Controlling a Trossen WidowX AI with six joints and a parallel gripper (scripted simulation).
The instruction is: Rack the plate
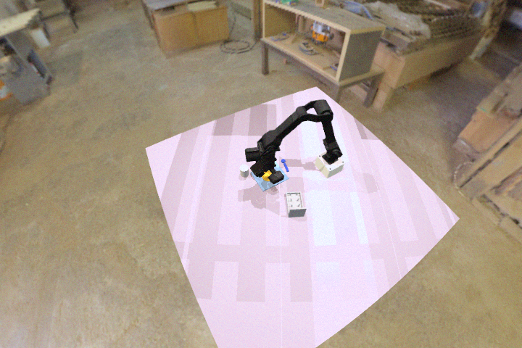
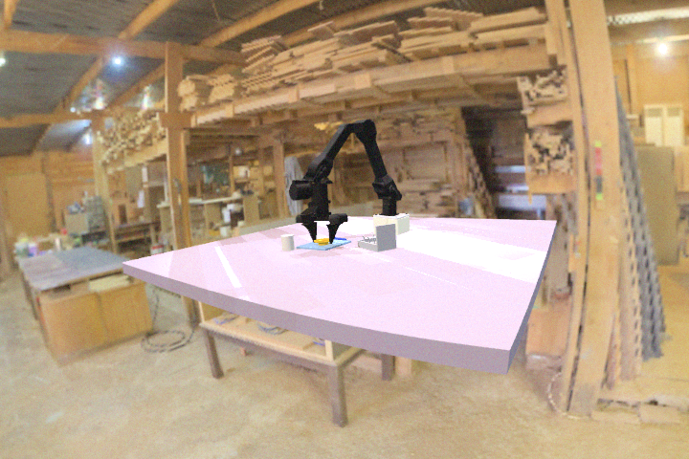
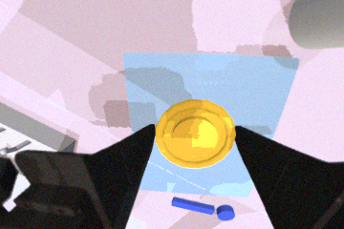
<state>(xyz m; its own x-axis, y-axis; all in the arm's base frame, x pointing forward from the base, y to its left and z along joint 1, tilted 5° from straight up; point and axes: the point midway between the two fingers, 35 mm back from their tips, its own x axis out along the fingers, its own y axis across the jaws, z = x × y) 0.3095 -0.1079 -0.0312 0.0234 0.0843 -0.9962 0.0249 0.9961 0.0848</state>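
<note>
Right now the light blue mat is 2 cm behind my gripper tip, 1 cm to the right of it and 1 cm below it. From my gripper tip the other things lie so: blue spoon (12 cm behind, 2 cm to the right, 1 cm below); yellow plate (1 cm above); white cup (9 cm to the right, 8 cm ahead, 1 cm above).
</note>
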